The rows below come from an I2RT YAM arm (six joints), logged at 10 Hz.
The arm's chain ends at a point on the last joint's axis. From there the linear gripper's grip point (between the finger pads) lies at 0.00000 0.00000 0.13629 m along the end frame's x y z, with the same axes.
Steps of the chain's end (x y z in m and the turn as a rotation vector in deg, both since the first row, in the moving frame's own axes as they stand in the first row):
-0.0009 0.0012 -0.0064 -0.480 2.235 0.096
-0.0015 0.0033 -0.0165 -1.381 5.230 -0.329
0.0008 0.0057 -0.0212 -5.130 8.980 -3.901
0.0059 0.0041 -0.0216 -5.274 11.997 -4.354
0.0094 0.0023 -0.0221 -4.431 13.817 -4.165
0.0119 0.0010 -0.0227 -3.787 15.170 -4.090
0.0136 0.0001 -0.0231 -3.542 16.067 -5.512
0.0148 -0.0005 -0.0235 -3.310 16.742 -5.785
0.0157 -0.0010 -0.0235 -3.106 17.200 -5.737
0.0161 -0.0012 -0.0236 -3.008 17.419 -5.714
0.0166 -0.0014 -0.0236 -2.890 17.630 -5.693
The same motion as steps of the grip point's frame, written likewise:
0.0044 0.0023 -0.0065 -0.480 2.235 0.096
0.0109 0.0065 -0.0171 -1.381 5.230 -0.329
0.0224 0.0171 -0.0234 -5.130 8.980 -3.901
0.0346 0.0154 -0.0251 -5.274 11.997 -4.354
0.0423 0.0115 -0.0264 -4.431 13.817 -4.165
0.0478 0.0086 -0.0277 -3.787 15.170 -4.090
0.0516 0.0066 -0.0287 -3.542 16.067 -5.512
0.0544 0.0053 -0.0295 -3.310 16.742 -5.785
0.0563 0.0042 -0.0298 -3.106 17.200 -5.737
0.0572 0.0038 -0.0300 -3.008 17.419 -5.714
0.0581 0.0033 -0.0302 -2.890 17.630 -5.693

